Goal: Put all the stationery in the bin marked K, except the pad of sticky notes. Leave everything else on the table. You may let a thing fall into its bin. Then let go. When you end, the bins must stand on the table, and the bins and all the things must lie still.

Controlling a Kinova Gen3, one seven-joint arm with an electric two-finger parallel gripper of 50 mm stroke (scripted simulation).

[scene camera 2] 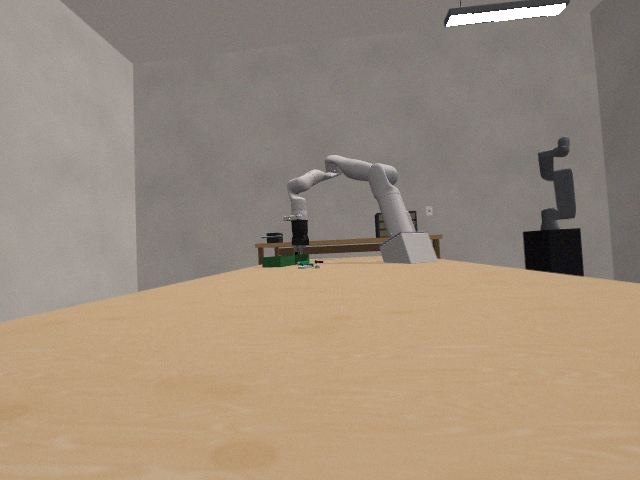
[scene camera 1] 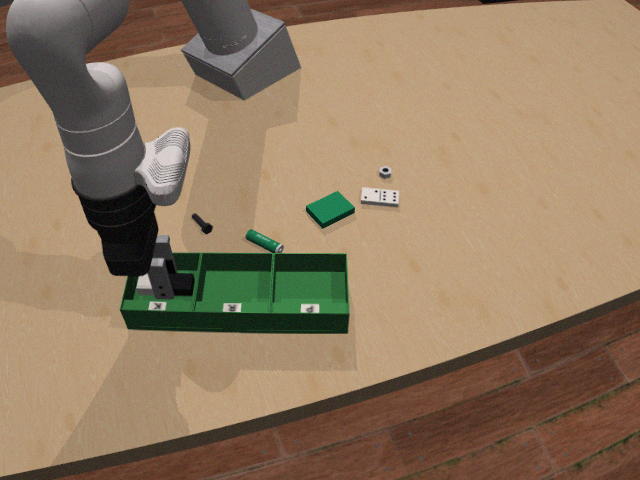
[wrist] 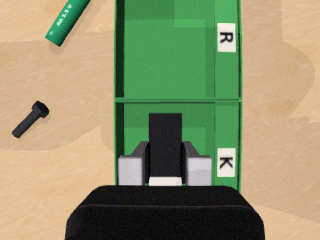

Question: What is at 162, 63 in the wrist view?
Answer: A tray.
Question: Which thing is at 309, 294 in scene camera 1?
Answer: A tray.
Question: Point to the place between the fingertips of my gripper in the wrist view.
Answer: At 165, 155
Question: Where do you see a sticky notes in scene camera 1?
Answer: At 326, 211
